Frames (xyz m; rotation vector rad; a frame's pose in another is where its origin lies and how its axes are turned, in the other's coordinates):
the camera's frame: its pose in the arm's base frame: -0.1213 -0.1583 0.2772 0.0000 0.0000 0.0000
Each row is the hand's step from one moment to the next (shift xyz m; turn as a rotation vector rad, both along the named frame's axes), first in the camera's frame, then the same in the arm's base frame.
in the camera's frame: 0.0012 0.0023 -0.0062 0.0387 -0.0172 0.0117
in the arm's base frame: 0.0012 0.0023 -0.0062 0.0387 -0.0172 0.0117
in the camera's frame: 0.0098 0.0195 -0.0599 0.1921 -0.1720 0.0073
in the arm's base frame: 0.0098 0.0195 -0.0599 0.1921 -0.1720 0.0073
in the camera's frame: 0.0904 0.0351 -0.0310 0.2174 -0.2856 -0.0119
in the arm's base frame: 0.0904 0.0351 -0.0310 0.2174 -0.2856 -0.0119
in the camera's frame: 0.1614 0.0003 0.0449 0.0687 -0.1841 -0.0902
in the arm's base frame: 0.1614 0.0003 0.0449 0.0687 -0.1841 -0.0902
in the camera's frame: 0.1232 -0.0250 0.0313 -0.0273 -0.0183 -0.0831
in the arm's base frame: 0.1232 -0.0250 0.0313 -0.0273 -0.0183 -0.0831
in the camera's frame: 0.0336 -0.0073 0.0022 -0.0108 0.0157 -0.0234
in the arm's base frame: 0.0336 -0.0073 0.0022 -0.0108 0.0157 -0.0234
